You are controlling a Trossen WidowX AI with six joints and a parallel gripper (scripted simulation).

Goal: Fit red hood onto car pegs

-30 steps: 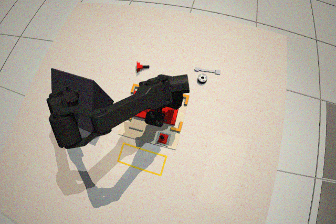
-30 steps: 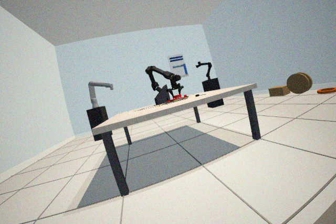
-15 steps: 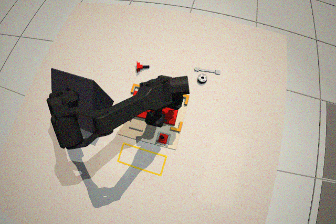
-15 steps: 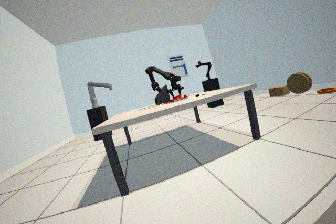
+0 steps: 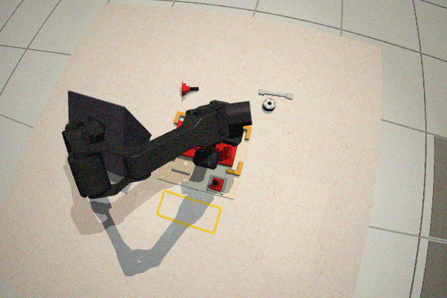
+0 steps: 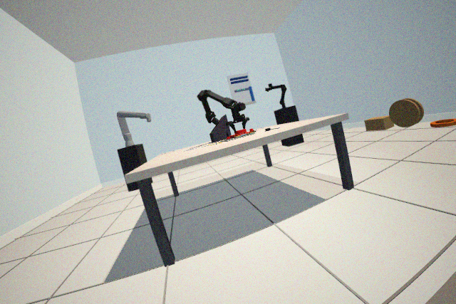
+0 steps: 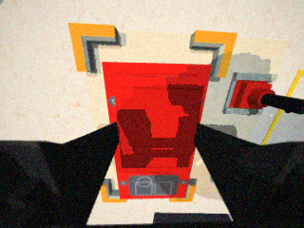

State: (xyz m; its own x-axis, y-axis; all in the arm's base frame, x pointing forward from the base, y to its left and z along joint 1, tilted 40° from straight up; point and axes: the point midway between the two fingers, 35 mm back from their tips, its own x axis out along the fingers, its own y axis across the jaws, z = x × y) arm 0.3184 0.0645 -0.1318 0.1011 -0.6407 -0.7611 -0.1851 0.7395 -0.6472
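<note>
Now: the hood right at my gripper tip. The rest, counted from my gripper tip: grey engine block: 2 cm below; then grey wrench: 24 cm to the left, 10 cm ahead, 4 cm below.
</note>
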